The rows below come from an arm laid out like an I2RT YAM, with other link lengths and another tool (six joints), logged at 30 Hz.
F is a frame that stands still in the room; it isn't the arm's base.
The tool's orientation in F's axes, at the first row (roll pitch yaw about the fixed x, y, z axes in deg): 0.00, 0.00, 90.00
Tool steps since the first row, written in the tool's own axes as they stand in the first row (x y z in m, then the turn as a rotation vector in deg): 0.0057, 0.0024, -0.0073, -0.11, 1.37, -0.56; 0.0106, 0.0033, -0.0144, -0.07, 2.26, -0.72; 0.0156, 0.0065, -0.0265, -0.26, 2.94, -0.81; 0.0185, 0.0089, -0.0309, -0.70, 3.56, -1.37; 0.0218, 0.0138, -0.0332, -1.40, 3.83, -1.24; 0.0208, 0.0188, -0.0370, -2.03, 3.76, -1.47; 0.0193, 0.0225, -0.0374, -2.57, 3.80, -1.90; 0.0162, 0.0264, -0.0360, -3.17, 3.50, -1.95; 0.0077, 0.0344, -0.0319, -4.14, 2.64, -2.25; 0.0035, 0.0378, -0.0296, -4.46, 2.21, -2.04; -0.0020, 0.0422, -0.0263, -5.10, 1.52, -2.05; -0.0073, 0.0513, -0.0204, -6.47, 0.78, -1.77; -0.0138, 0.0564, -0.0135, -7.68, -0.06, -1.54
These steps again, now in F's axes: -0.0024, 0.0057, -0.0073, -1.37, -0.11, -0.56; -0.0033, 0.0106, -0.0144, -2.26, -0.07, -0.72; -0.0065, 0.0156, -0.0265, -2.94, -0.26, -0.81; -0.0089, 0.0185, -0.0309, -3.56, -0.70, -1.37; -0.0138, 0.0218, -0.0332, -3.83, -1.40, -1.24; -0.0188, 0.0208, -0.0370, -3.76, -2.03, -1.47; -0.0225, 0.0193, -0.0374, -3.80, -2.57, -1.90; -0.0264, 0.0162, -0.0360, -3.50, -3.17, -1.95; -0.0344, 0.0077, -0.0319, -2.64, -4.14, -2.25; -0.0378, 0.0035, -0.0296, -2.21, -4.46, -2.04; -0.0422, -0.0020, -0.0263, -1.52, -5.10, -2.05; -0.0513, -0.0073, -0.0204, -0.78, -6.47, -1.77; -0.0564, -0.0138, -0.0135, 0.06, -7.68, -1.54
